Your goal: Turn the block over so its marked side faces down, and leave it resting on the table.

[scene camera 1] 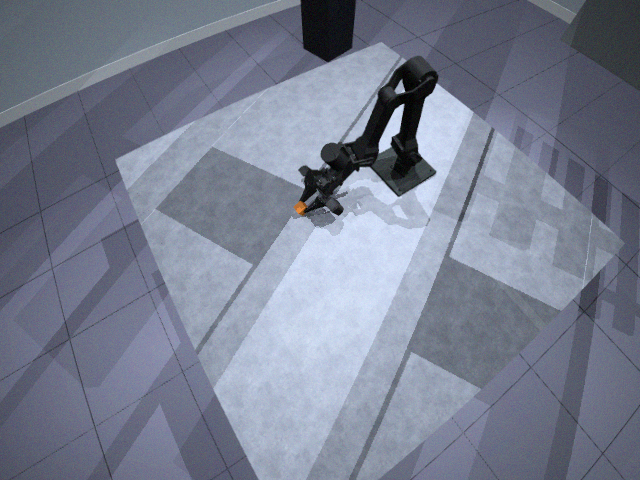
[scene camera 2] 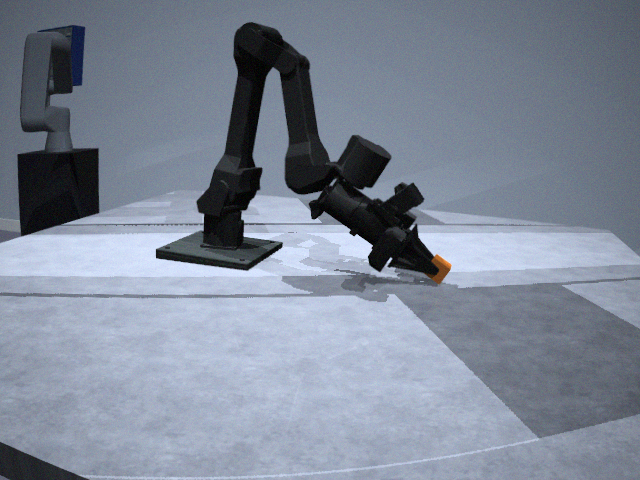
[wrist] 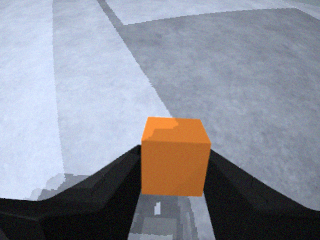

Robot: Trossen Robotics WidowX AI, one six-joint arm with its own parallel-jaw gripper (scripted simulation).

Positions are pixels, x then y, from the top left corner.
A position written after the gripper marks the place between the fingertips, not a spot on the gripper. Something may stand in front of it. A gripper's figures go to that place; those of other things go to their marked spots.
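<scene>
Gripper (wrist: pixel 172 153), 0.10 m from the lens. Block (wrist: pixel 174 151), 0.08 m from the lens.
</scene>
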